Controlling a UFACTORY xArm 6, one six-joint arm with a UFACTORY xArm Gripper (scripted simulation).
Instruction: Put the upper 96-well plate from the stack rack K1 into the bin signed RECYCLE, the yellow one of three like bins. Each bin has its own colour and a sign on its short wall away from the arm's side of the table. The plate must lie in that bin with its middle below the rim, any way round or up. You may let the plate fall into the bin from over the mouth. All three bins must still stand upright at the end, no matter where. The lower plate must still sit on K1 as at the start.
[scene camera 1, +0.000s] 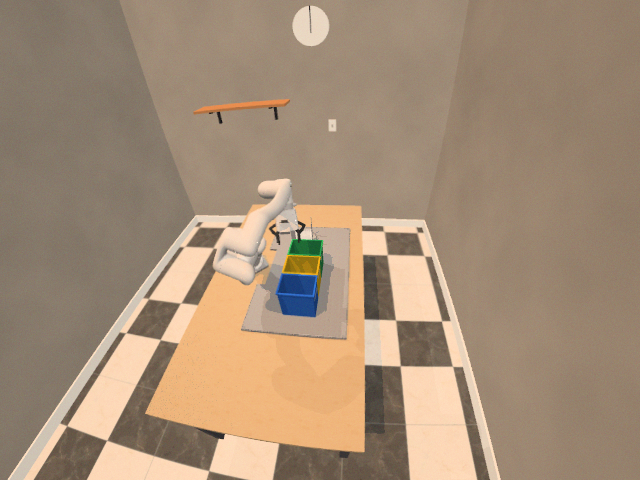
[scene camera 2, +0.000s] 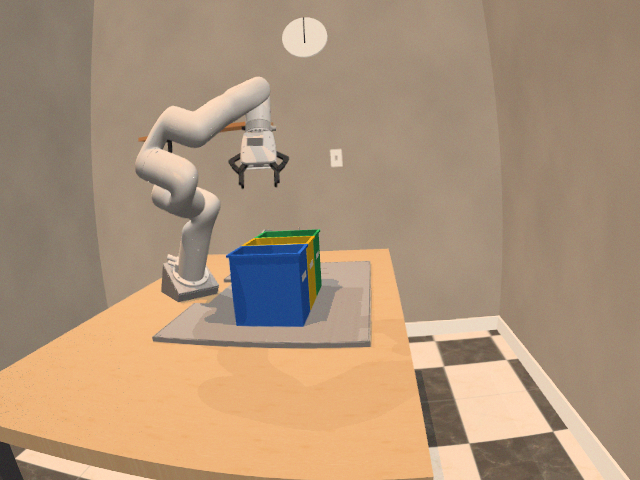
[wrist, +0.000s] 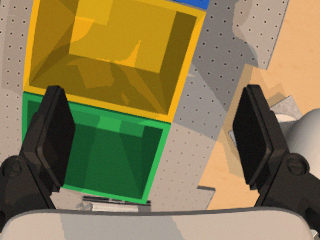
Scene:
A yellow bin shows in scene camera 1, in scene camera 2 and in the wrist view (137, 64). One and the same spot on the yellow bin: (scene camera 2: 308, 240) is (scene camera 1: 317, 267).

